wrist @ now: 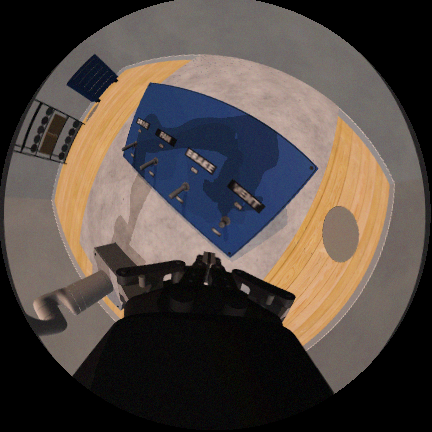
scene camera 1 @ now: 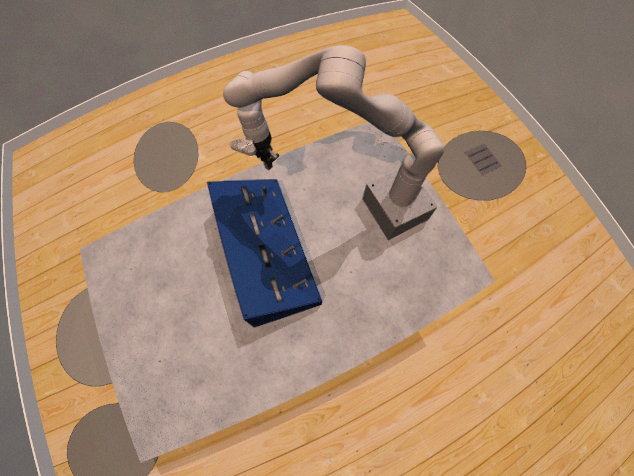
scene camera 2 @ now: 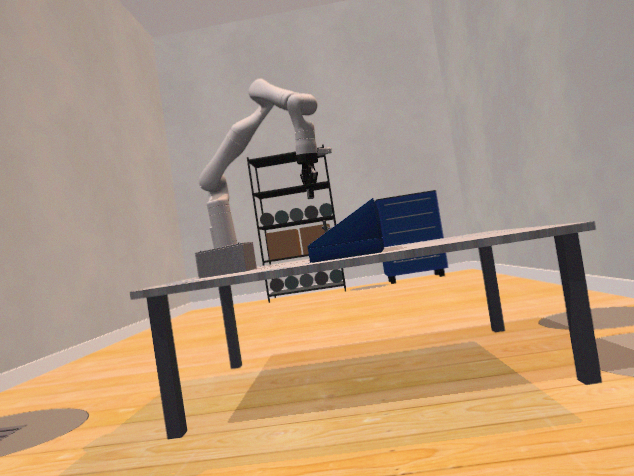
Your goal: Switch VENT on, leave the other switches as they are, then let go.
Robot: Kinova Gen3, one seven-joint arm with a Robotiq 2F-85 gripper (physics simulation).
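The blue sloped switch panel stands on the table. The VENT lever, below the VENT label, looks short and end-on in the wrist view and is tilted differently from the others, toward its ON mark. The BRAKE lever, FAN lever and DRIVE lever lean away from their labels, toward the panel's lower edge. My gripper is shut and empty, above the VENT end, apart from the levers.
The grey table carries the panel and the arm's base block. A shelf rack and a blue drawer cabinet stand on the floor behind the table.
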